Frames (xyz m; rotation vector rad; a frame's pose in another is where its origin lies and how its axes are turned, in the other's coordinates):
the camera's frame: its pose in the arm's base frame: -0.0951 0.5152 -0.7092 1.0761 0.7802 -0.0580
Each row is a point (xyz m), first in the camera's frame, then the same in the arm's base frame.
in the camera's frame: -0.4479 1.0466 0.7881
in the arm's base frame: 0.4253 0.2612 0.5485
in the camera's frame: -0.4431 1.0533 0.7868
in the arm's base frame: 0.4308 0.2671 0.5504
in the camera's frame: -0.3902 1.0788 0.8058
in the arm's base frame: 0.4904 0.2815 0.5430
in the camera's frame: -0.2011 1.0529 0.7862
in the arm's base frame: 0.6086 0.3446 0.4057
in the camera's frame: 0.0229 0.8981 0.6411
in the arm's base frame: 0.6323 0.4555 0.1187
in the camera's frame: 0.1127 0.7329 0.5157
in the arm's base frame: 0.5637 0.5025 -0.0914
